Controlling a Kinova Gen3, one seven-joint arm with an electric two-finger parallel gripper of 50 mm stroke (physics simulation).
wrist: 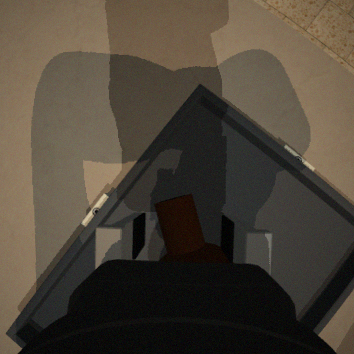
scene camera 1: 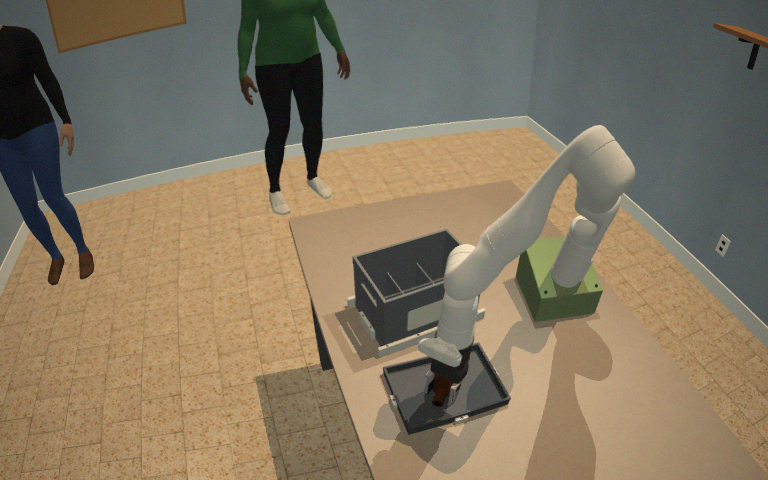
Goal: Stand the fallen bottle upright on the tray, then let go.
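Where they show: gripper, fingertip midpoint: (wrist: pixel 182 229) (scene camera 1: pixel 439 395); arm's base, link origin: (scene camera 1: pixel 565 273).
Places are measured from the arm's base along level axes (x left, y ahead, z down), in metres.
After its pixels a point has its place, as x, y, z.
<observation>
A brown bottle (scene camera 1: pixel 440 391) {0.286, 0.413, 0.052} (wrist: pixel 181 225) {0.295, 0.417, 0.052} lies on its side on the dark tray (scene camera 1: pixel 486 405) {0.327, 0.310, 0.081} (wrist: pixel 165 132) {0.351, 0.451, 0.081}. Its neck points toward the tray's near side in the scene view and up the picture in the wrist view. The rest of the bottle is hidden under the gripper. My gripper (scene camera 1: pixel 441 390) {0.291, 0.415, 0.063} (wrist: pixel 182 229) {0.291, 0.415, 0.063} is open and low over the tray, with one finger on each side of the bottle's neck and visible gaps between neck and fingers in the wrist view.
A dark grey crate (scene camera 1: pixel 370 308) {0.028, 0.542, 0.023} with thin dividers stands behind the tray, within pale rails on the table (scene camera 1: pixel 634 407) {0.411, -0.075, 0.107}. The arm's green base block (scene camera 1: pixel 566 305) {0.067, 0.010, 0.057} stands at the right. Two people stand beyond the table.
</observation>
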